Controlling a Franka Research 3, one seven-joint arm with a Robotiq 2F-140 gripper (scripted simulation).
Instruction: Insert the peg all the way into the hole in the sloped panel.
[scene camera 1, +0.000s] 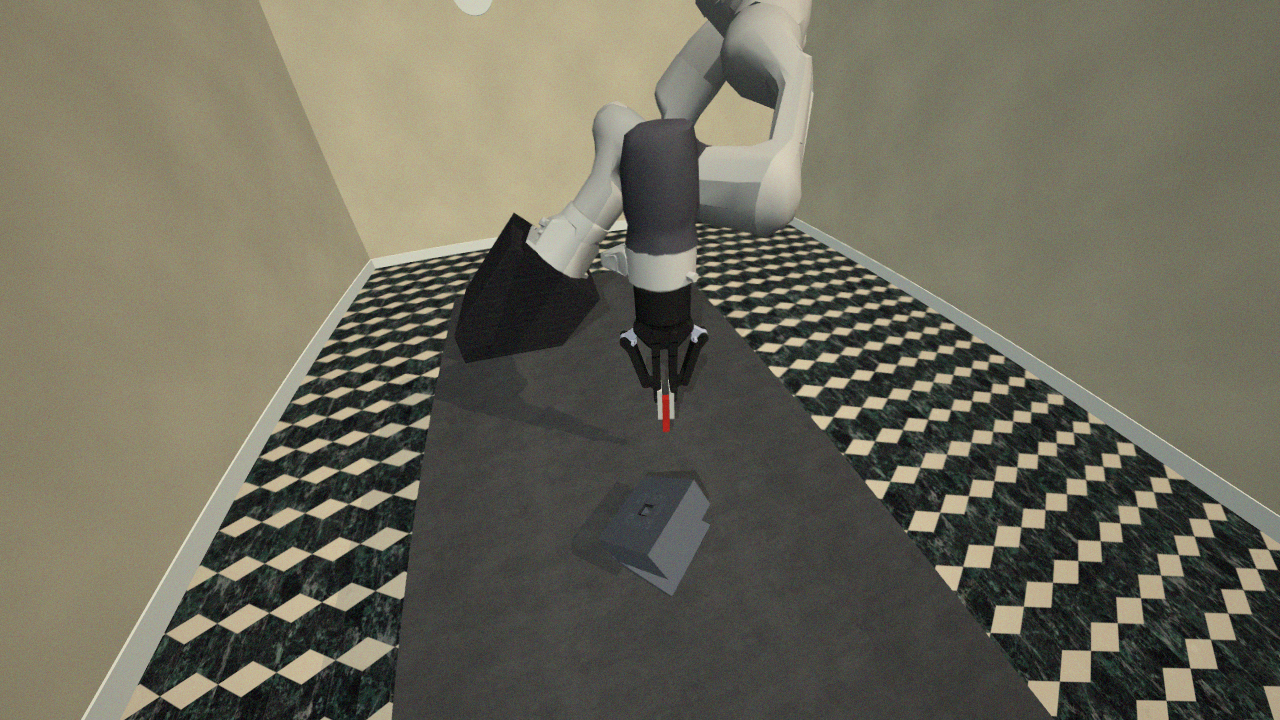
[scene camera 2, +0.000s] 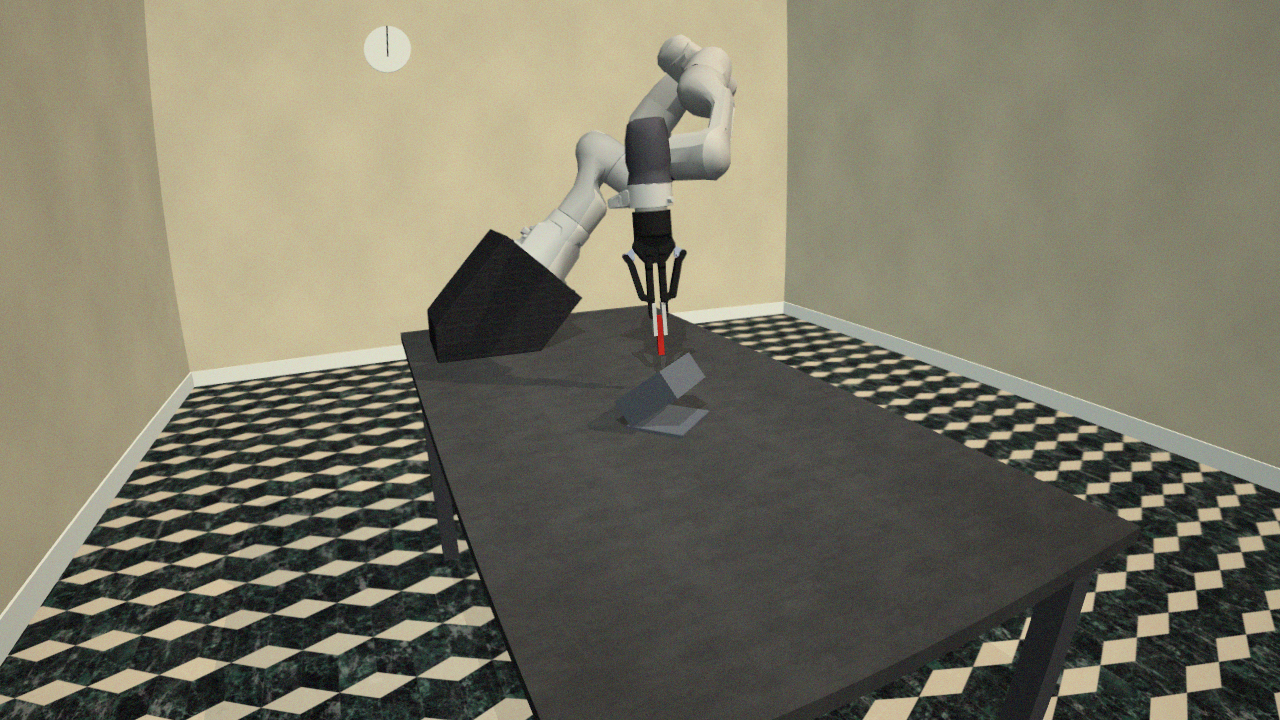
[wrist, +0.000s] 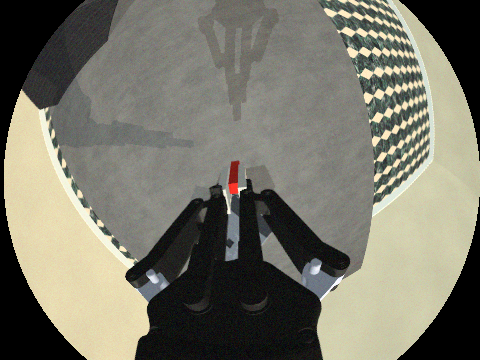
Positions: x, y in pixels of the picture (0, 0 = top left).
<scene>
gripper: scene camera 1; scene camera 2; wrist 235, 175
same spot on gripper: (scene camera 2: 679, 254) = (scene camera 1: 698, 340)
</scene>
